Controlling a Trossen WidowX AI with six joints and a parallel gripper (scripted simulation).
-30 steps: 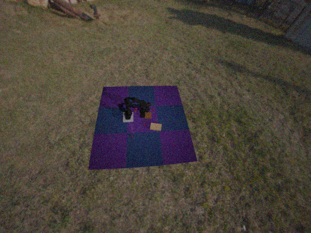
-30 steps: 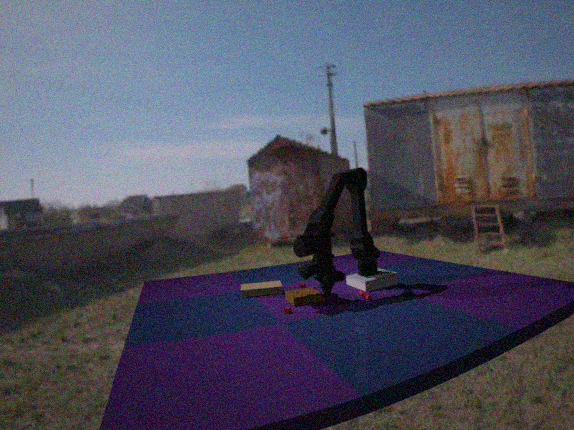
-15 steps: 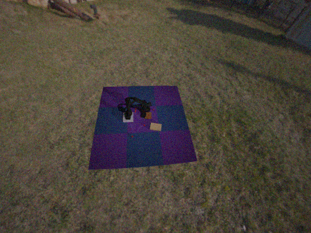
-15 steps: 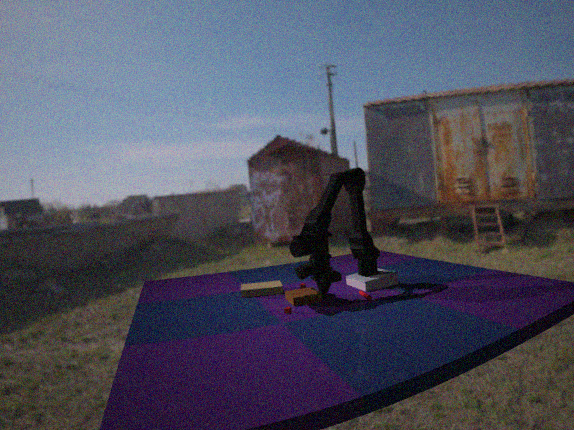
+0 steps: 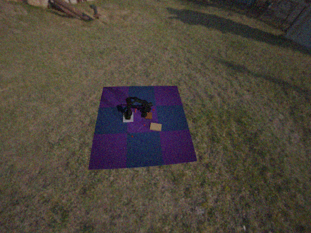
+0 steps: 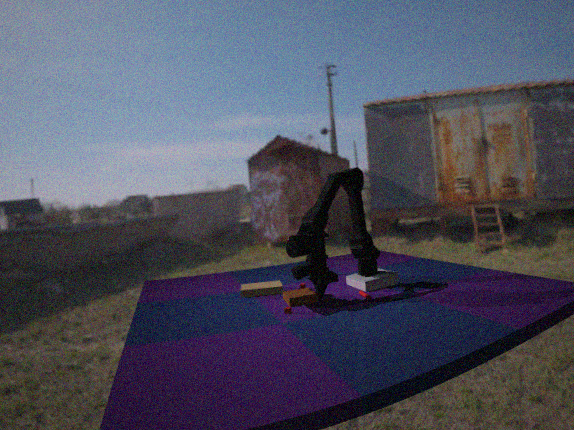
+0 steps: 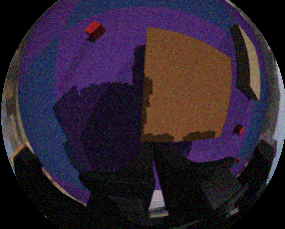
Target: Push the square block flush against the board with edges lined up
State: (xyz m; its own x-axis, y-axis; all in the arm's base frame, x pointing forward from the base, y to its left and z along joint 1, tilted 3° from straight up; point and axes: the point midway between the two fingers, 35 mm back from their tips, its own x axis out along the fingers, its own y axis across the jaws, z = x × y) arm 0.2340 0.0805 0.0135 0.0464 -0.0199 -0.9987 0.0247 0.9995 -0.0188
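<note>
The square block lies 60 mm ahead of my gripper tip, 40 mm to the right of it and 10 mm above it. The rest, counted from my gripper tip: board: 220 mm to the right, 150 mm ahead, 10 mm above.
</note>
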